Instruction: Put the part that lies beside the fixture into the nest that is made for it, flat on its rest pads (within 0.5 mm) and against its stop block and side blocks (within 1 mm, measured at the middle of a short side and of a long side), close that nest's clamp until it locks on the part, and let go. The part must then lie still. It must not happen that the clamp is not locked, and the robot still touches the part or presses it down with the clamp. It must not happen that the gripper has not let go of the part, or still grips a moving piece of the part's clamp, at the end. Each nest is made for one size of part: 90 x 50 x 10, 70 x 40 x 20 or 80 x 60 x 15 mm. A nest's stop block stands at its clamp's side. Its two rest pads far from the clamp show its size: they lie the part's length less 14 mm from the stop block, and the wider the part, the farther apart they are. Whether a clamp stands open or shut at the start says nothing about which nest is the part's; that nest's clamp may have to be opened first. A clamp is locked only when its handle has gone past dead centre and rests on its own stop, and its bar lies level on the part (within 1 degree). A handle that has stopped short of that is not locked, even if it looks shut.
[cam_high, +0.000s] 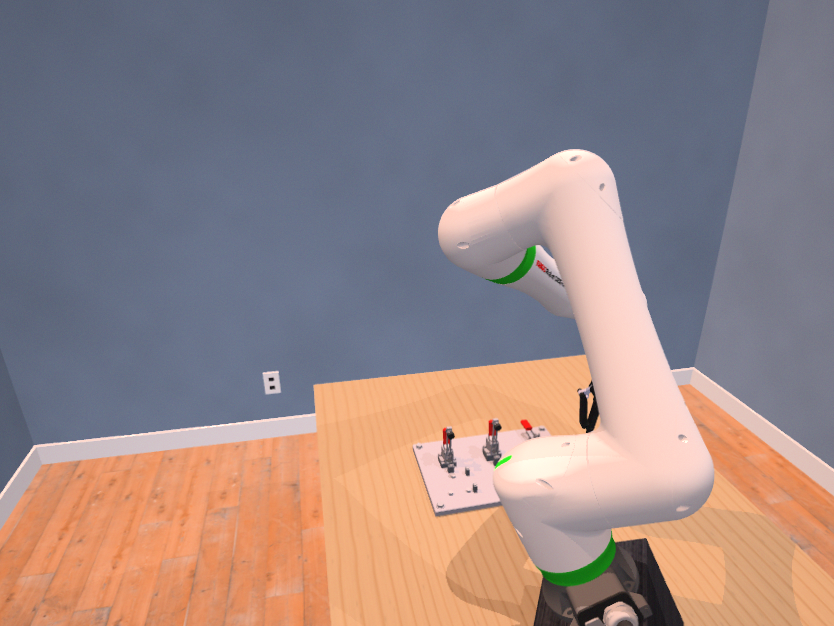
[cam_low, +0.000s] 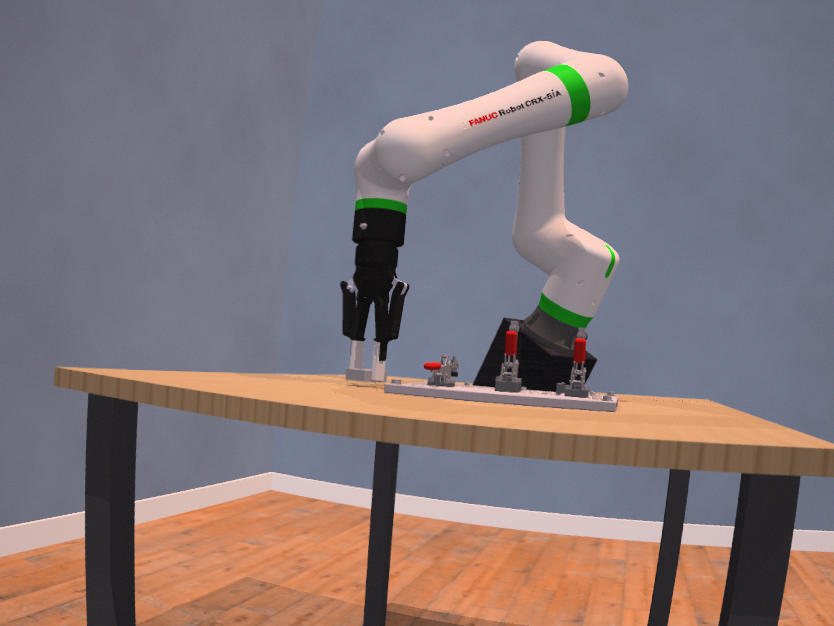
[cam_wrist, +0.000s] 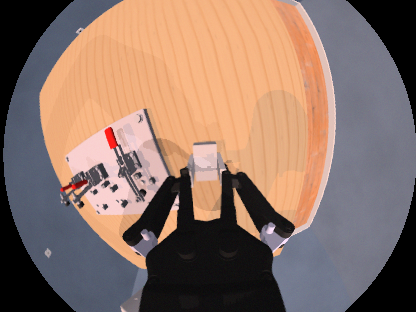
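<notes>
Right now my hand is 25 cm to the right of the grey fixture plate, 4 cm past it and 4 cm above it. Round my hand: pale grey part: 3 cm below.
</notes>
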